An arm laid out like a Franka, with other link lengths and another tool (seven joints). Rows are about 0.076 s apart.
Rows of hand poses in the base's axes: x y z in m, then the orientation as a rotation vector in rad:
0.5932, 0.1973, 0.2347, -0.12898, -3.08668, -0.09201
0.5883, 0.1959, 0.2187, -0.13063, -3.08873, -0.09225
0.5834, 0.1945, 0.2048, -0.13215, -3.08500, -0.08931
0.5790, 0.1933, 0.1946, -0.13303, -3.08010, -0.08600
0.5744, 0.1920, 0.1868, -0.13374, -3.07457, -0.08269
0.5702, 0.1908, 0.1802, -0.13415, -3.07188, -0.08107
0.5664, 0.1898, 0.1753, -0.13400, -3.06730, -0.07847
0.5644, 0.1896, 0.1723, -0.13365, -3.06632, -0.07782
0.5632, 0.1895, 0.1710, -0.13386, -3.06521, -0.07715
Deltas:
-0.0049, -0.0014, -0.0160, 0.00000, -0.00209, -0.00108
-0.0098, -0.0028, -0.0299, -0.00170, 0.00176, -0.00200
-0.0142, -0.0040, -0.0401, -0.00356, 0.00681, -0.00251
-0.0188, -0.0053, -0.0479, -0.00539, 0.01248, -0.00290
-0.0230, -0.0065, -0.0545, -0.00629, 0.01524, -0.00314
-0.0268, -0.0075, -0.0594, -0.00770, 0.01995, -0.00299
-0.0288, -0.0077, -0.0624, -0.00806, 0.02097, -0.00275
-0.0300, -0.0078, -0.0637, -0.00844, 0.02211, -0.00288

